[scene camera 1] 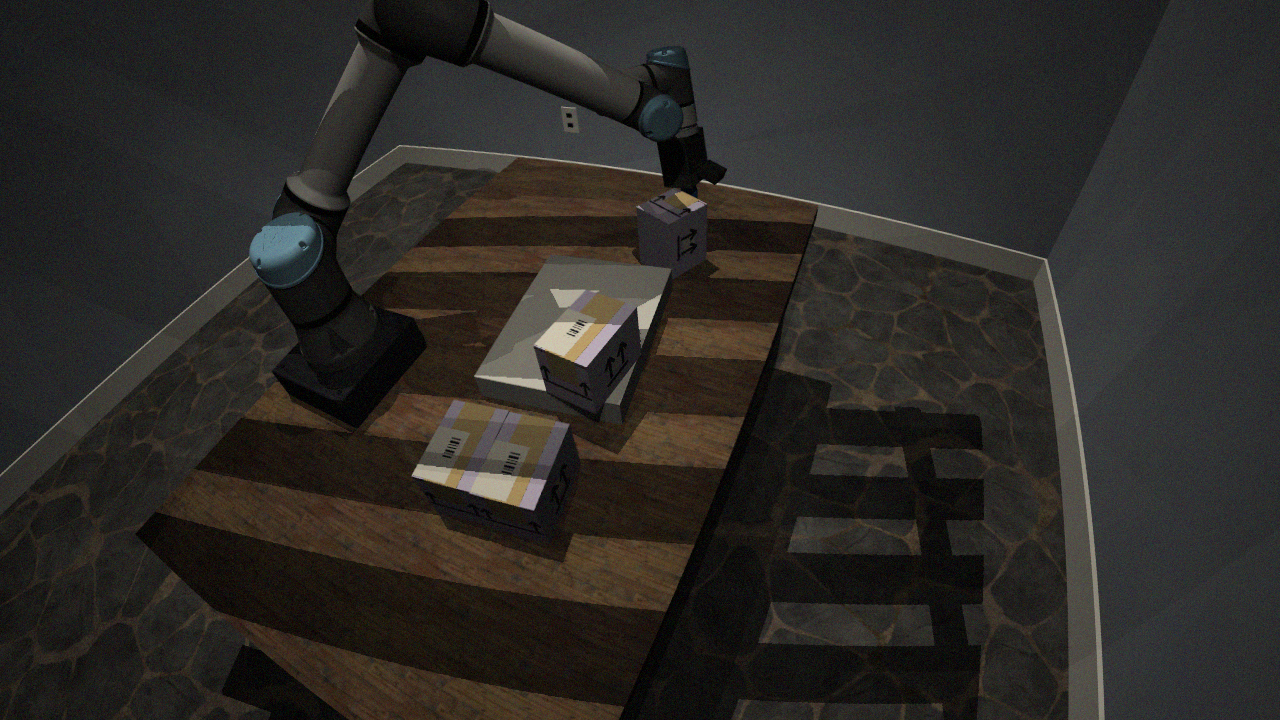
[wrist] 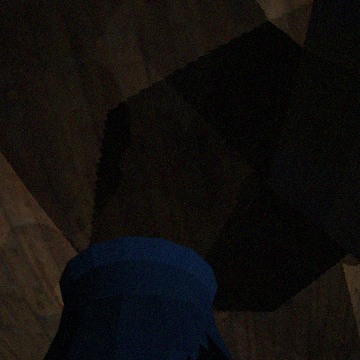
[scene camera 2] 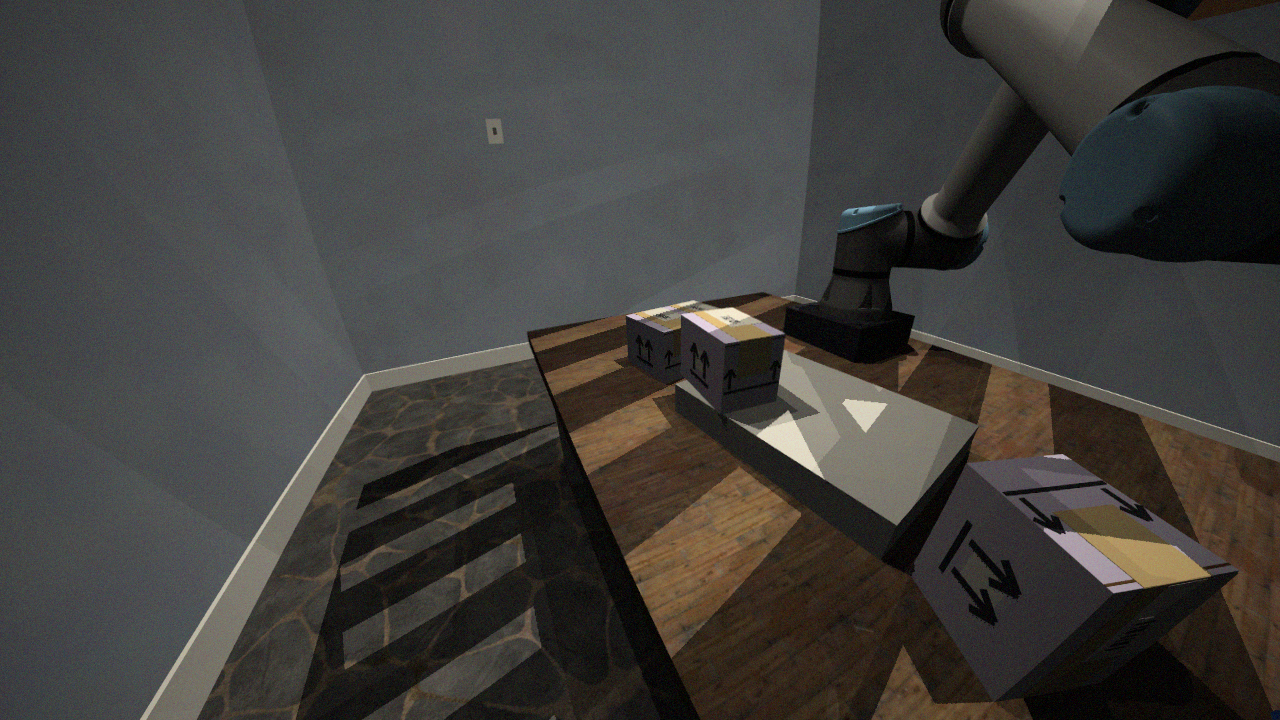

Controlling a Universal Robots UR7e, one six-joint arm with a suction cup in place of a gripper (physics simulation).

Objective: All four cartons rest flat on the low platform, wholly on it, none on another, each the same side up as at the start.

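Places are measured from the arm's base along level axes (x ahead, y left, z up), in millimetres.
Where they show: hand at its tool point: [wrist: 138, 296]; arm's base at its link origin: [scene camera 1: 343, 339] [scene camera 2: 853, 311].
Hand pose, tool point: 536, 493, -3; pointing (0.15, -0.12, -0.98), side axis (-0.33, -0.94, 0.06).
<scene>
Things, the pixels of their top centre, and the offset from my tool point, as dx, dy, dz.
- grey low platform at its top centre: [scene camera 2: 816, 403] [scene camera 1: 579, 318] -135, -362, -18
- taped carton at its top centre: [scene camera 1: 586, 325] [scene camera 2: 728, 322] -77, -476, +81
- fourth carton at its top centre: [scene camera 2: 1084, 508] [scene camera 1: 671, 204] -18, -121, +63
The grey low platform [scene camera 1: 525, 325] [scene camera 2: 880, 465] lies mid-table. One taped carton [scene camera 1: 586, 345] [scene camera 2: 732, 360] stands on its near corner. Two cartons [scene camera 1: 457, 449] [scene camera 1: 525, 476] sit side by side on the wooden table in front of the platform; one of them shows in scene camera 2 [scene camera 2: 650, 340]. A fourth carton [scene camera 1: 673, 232] [scene camera 2: 1005, 573] [wrist: 171, 161] stands on the table beyond the platform's far end. My suction cup [scene camera 1: 686, 190] [wrist: 137, 282] hangs just over this carton's top near one edge. The carton rests on the table and I see nothing held.
The arm's base [scene camera 1: 346, 356] [scene camera 2: 850, 329] is bolted at the table's left side. The table's right edge [scene camera 1: 749, 433] drops to a stone floor [scene camera 1: 896, 349]. Dark shadow bands cross the table.
</scene>
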